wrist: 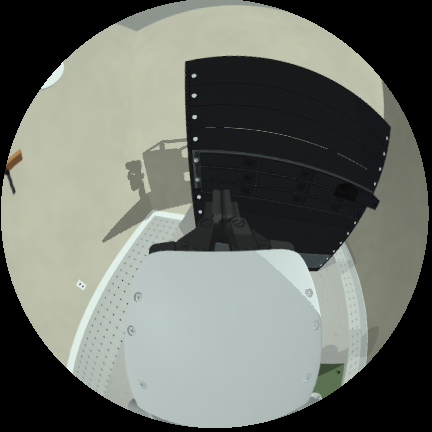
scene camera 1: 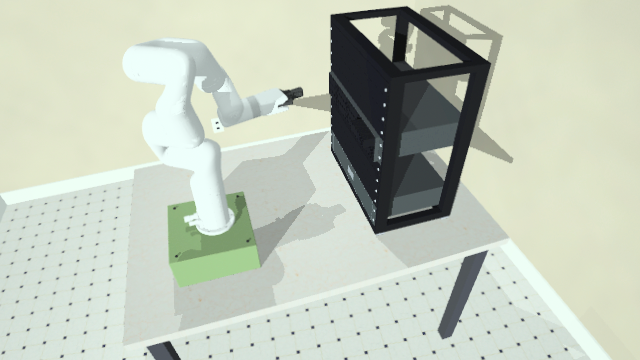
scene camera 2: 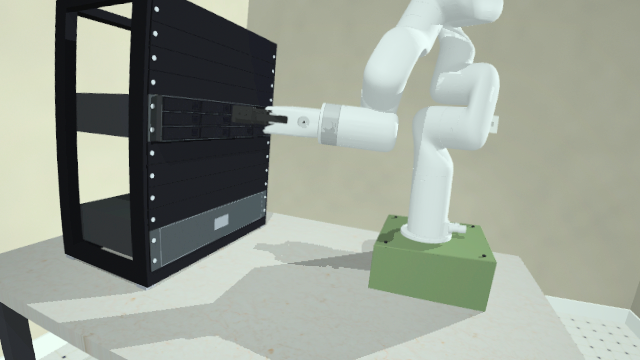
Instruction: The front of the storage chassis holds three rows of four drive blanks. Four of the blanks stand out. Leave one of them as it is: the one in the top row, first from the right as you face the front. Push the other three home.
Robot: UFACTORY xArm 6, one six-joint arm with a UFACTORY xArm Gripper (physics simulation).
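Frame: origin at the arm's base, x back, y left, z down, level; centimetres.
Seen in the pictures: gripper, fingertip midpoint: [wrist: 220, 200] [scene camera 1: 302, 91] [scene camera 2: 233, 113]; arm's base, link origin: [scene camera 1: 215, 220] [scene camera 2: 425, 234].
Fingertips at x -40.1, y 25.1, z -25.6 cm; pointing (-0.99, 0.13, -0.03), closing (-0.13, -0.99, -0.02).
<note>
Pixels of each thing's top centre, then the offset from my fingertips to it. Level surfaces: height alone.
- dark storage chassis, top centre: [scene camera 2: 186, 24] [scene camera 1: 398, 35] [wrist: 297, 87] dy -17.9, dx -26.0, dz -22.5 cm
- dark blank, top centre: [scene camera 1: 375, 126] [wrist: 356, 183] dy -33.3, dx -11.6, dz -2.4 cm
- table, surface height: dz +37.0 cm
My gripper [scene camera 1: 301, 92] [scene camera 2: 234, 114] [wrist: 220, 200] is shut with nothing between its fingers. Its tips are apart from the rack front, towards the left part of the chassis. The dark storage chassis [scene camera 2: 156, 120] [wrist: 196, 172] spans the rack front in a band with rows of black drive blanks. In the wrist view a dark blank [wrist: 371, 199] stands out at the right end, by the top row. The blanks that show at the left and middle [wrist: 277, 177] look about level with each other; small offsets are too dark to tell. The fingers cover some blanks in the scene camera 2 view.
The black rack [scene camera 1: 391, 150] [scene camera 2: 141, 165] stands on the table [scene camera 1: 320, 270] [scene camera 2: 300, 320]. Blank panels lie above and below the chassis, with a grey unit [scene camera 1: 350, 172] [scene camera 2: 192, 240] near the bottom. The arm stands on a green base block [scene camera 1: 217, 270] [scene camera 2: 432, 277].
</note>
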